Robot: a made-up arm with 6 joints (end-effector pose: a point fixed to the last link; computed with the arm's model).
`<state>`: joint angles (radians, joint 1 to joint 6).
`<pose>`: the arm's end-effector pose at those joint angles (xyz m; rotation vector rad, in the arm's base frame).
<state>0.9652 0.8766 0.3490 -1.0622 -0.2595 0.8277</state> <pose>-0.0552 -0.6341 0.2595 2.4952 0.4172 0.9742</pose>
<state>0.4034 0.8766 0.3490 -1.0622 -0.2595 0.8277</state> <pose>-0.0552 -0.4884 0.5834 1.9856 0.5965 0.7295</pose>
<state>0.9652 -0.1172 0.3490 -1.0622 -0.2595 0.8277</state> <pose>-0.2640 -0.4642 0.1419 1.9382 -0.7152 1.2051</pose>
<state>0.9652 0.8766 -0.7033 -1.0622 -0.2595 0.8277</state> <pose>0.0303 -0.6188 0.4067 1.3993 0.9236 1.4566</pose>
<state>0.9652 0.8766 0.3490 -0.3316 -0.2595 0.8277</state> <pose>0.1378 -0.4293 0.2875 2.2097 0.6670 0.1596</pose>
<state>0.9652 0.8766 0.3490 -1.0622 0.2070 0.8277</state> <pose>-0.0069 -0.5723 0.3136 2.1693 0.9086 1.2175</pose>
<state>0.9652 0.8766 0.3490 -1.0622 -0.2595 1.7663</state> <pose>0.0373 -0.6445 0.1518 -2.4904 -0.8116 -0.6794</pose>
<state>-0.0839 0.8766 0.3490 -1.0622 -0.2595 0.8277</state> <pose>-0.0552 -0.2375 0.7639 1.5340 0.6992 0.5224</pose>
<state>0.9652 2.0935 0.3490 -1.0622 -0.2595 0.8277</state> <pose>0.2787 -0.5416 0.1955 -2.3963 -1.8873 -0.2941</pose>
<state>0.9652 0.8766 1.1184 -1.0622 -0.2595 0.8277</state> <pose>-0.1531 -0.5635 0.2182 3.1104 -0.1313 0.3547</pose>
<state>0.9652 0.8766 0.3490 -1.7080 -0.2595 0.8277</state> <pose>-0.1696 -0.7699 0.0819 2.5459 0.1017 1.7595</pose>
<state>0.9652 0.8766 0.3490 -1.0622 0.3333 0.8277</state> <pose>0.0001 -0.5511 0.3270 2.0643 1.0329 1.2728</pose>
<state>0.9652 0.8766 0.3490 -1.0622 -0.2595 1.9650</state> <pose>0.0497 -0.6312 0.1264 -2.3118 -0.8363 -0.5692</pose>
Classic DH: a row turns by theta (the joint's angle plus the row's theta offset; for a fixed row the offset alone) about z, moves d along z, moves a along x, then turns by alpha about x. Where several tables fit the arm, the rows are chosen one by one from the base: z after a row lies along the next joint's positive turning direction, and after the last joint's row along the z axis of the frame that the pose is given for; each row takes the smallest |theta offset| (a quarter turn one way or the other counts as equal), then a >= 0, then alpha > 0; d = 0 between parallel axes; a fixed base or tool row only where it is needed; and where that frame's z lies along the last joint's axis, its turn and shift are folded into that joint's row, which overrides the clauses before.
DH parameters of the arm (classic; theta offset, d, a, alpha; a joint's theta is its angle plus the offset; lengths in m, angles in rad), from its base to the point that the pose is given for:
base (fixed): 1.5708 0.169 0 1.5708
joint 1: 1.5708 0.031 0.277 1.5708
joint 2: 0 -0.126 0.067 -1.5708
joint 3: 1.5708 0.032 0.372 -1.5708
joint 4: -1.5708 0.095 0.095 1.5708
joint 5: -1.5708 0.261 0.118 -1.5708
joint 6: -1.5708 0.015 0.153 -1.5708
tool (fixed): -1.5708 -0.037 0 0

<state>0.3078 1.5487 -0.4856 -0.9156 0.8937 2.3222</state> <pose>0.1557 -0.1763 0.3318 0.5136 2.5170 -1.3727</pose>
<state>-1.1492 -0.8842 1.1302 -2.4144 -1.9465 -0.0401</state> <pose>0.3186 -0.3933 0.3348 -2.1803 0.0321 -2.1058</pose>
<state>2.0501 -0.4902 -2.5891 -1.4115 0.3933 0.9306</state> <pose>-0.2676 -0.1631 0.1183 0.3873 1.3112 0.4273</pose>
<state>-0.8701 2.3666 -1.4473 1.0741 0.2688 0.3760</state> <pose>-0.0438 -0.3239 0.0629 -1.8808 1.6099 -0.1809</pose>
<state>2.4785 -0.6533 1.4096 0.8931 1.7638 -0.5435</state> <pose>0.4358 -0.1943 -0.1625 -1.8443 1.1135 -1.7684</pose>
